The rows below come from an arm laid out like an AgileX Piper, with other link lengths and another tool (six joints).
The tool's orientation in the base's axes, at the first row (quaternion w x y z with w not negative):
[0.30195, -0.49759, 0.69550, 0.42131]
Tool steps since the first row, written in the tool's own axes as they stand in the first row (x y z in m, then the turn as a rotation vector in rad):
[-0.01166, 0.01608, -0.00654, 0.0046, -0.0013, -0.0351]
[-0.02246, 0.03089, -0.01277, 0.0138, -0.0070, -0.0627]
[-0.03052, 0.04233, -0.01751, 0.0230, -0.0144, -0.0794]
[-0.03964, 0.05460, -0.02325, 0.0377, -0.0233, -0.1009]
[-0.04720, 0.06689, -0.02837, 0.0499, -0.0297, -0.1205]
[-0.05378, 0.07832, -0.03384, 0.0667, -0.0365, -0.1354]
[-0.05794, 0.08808, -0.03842, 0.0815, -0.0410, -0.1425]
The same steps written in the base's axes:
[-0.01147, 0.00171, 0.01740, -0.0003, -0.0333, 0.0120]
[-0.02201, 0.00314, 0.03358, 0.0021, -0.0627, 0.0154]
[-0.03024, 0.00418, 0.04580, 0.0062, -0.0826, 0.0133]
[-0.03892, 0.00492, 0.05962, 0.0098, -0.1094, 0.0084]
[-0.04812, 0.00553, 0.07184, 0.0119, -0.1331, 0.0054]
[-0.05682, 0.00527, 0.08316, 0.0129, -0.1547, -0.0038]
[-0.06472, 0.00449, 0.09155, 0.0124, -0.1681, -0.0142]

